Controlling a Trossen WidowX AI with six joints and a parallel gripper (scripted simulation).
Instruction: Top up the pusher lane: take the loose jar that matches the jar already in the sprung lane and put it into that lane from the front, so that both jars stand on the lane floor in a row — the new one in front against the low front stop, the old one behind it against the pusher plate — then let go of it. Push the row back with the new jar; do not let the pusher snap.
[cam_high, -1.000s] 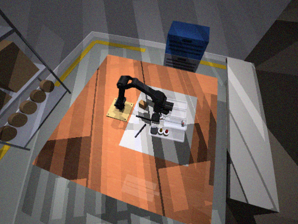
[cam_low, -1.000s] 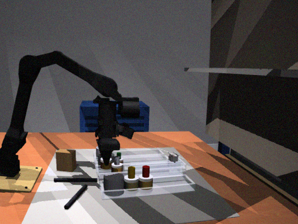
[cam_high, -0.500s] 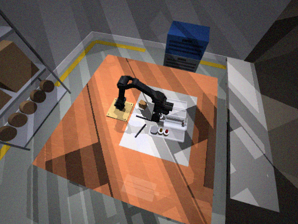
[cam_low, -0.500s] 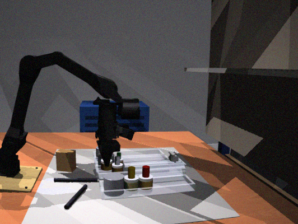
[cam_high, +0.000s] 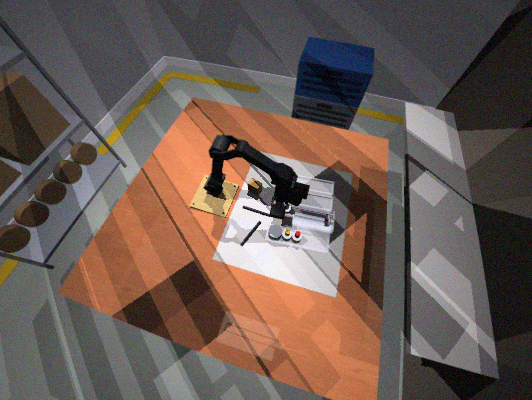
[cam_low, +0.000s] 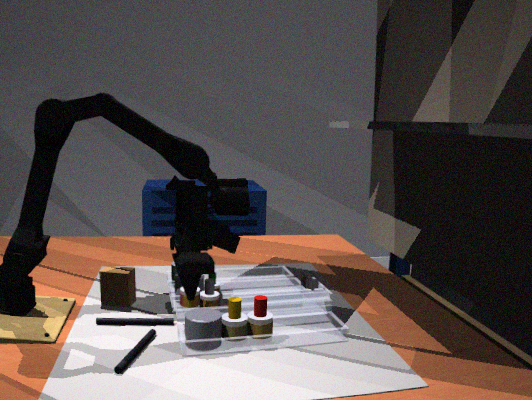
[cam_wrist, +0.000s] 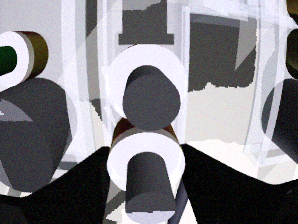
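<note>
The brown block is 15 cm behind my gripper tip and 5 cm to the left of it. Round my gripper tip: clear lane rack 14 cm ahead, 2 cm below.
</note>
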